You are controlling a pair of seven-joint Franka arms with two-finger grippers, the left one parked.
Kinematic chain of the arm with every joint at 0, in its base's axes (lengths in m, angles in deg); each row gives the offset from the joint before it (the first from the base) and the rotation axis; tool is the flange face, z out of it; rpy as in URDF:
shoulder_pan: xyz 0 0 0.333 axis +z
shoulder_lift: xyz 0 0 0 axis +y
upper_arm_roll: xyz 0 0 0.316 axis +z
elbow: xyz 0.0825 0 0 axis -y
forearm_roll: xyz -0.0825 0 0.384 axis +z
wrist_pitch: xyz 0 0 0 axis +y
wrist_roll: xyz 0.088 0 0 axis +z
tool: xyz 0 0 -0.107 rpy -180 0 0
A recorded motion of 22 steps. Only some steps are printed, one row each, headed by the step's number.
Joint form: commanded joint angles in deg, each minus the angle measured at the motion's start. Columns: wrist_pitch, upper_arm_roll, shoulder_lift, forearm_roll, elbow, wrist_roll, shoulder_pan.
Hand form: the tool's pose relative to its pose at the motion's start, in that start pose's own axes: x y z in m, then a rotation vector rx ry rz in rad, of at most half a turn. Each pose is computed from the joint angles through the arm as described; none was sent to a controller.
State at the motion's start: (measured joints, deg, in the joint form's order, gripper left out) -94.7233 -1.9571 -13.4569 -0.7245 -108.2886 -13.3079 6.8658
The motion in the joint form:
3: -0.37 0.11 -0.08 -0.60 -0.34 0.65 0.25
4: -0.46 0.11 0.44 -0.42 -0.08 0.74 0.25
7: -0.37 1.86 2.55 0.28 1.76 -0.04 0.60
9: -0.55 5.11 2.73 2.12 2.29 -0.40 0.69
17: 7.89 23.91 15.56 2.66 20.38 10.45 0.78
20: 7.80 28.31 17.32 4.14 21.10 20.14 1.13
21: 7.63 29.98 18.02 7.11 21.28 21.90 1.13
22: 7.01 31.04 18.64 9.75 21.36 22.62 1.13
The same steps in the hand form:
3: -0.0005 -0.0021 0.0016 -0.0101 0.0044 -0.0186
4: 0.0022 -0.0031 0.0037 -0.0080 0.0008 -0.0199
7: 0.0082 -0.0261 0.0064 -0.0045 -0.0061 -0.0410
9: -0.0005 -0.0596 0.0033 0.0183 -0.0030 -0.0891
17: -0.0305 -0.2355 -0.0170 0.0311 -0.0647 -0.6123
20: -0.0533 -0.2749 -0.0085 0.0716 -0.0892 -0.8640
21: -0.0648 -0.2918 -0.0054 0.1293 -0.1119 -0.9232
22: -0.0718 -0.3040 -0.0028 0.1823 -0.1259 -0.9519

